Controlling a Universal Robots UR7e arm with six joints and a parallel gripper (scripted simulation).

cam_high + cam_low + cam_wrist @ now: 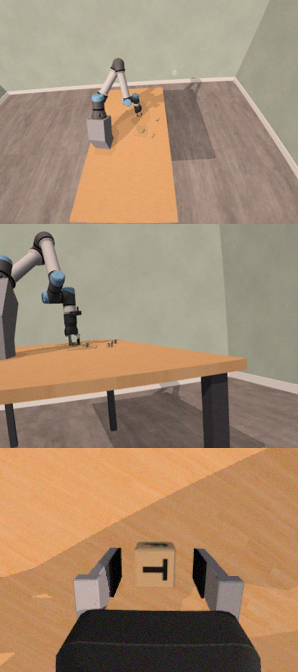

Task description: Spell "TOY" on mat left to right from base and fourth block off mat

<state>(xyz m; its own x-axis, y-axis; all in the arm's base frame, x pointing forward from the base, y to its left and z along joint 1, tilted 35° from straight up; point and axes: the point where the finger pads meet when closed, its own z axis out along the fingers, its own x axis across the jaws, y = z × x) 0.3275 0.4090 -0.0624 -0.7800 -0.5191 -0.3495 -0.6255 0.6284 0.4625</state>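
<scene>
My gripper is now 1 cm above the T block. Also, from my hand: O block 8 cm ahead, 24 cm to the right, 1 cm below; then Y block 20 cm ahead, 29 cm to the right, 1 cm below; then tan mat 6 cm ahead, 22 cm to the right, 2 cm below.
</scene>
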